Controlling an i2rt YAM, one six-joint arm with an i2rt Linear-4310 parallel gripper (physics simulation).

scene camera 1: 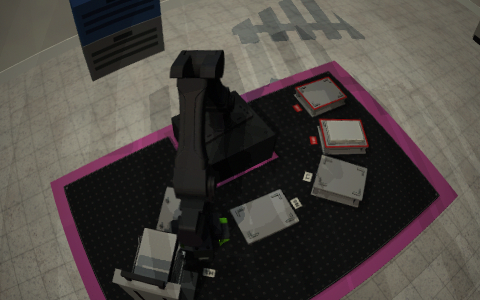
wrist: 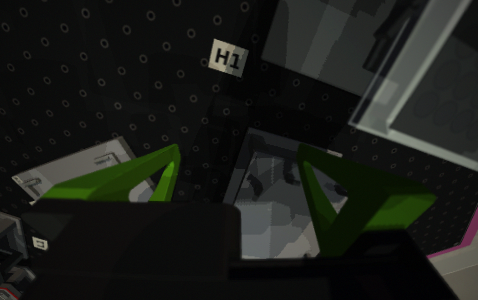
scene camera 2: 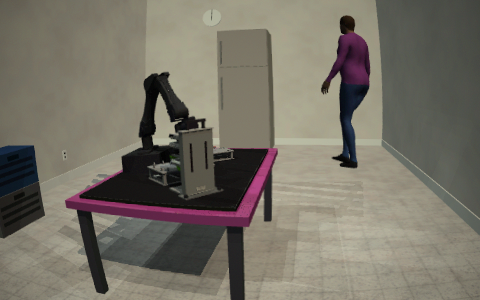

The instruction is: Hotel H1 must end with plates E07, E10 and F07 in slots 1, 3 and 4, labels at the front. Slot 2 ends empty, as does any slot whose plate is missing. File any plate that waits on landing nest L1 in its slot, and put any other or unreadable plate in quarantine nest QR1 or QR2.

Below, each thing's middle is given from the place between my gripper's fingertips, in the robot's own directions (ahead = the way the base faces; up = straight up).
I see my gripper 6 cm short of the H1 tag [wrist: 225, 57], 3 cm to the left of it and 5 cm above it. From my hand the other things lie so: flat grey nest [scene camera 1: 260, 218]: 2 cm ahead, 22 cm to the left, 5 cm below.
